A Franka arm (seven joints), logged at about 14 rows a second.
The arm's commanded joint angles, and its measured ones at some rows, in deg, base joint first. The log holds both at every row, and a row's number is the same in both.
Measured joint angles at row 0:
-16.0, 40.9, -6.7, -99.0, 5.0, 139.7, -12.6
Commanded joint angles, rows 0 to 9:
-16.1, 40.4, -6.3, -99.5, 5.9, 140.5, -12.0
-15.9, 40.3, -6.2, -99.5, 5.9, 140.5, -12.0
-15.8, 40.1, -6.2, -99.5, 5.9, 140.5, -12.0
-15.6, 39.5, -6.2, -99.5, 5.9, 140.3, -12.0
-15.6, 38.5, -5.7, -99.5, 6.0, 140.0, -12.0
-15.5, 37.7, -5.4, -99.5, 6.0, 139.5, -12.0
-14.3, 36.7, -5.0, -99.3, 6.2, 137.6, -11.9
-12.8, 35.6, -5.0, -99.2, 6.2, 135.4, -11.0
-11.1, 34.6, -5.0, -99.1, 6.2, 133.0, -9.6
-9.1, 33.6, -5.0, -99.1, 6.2, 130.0, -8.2
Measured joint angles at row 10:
-12.9, 37.0, -4.7, -98.3, 5.0, 135.0, -11.3
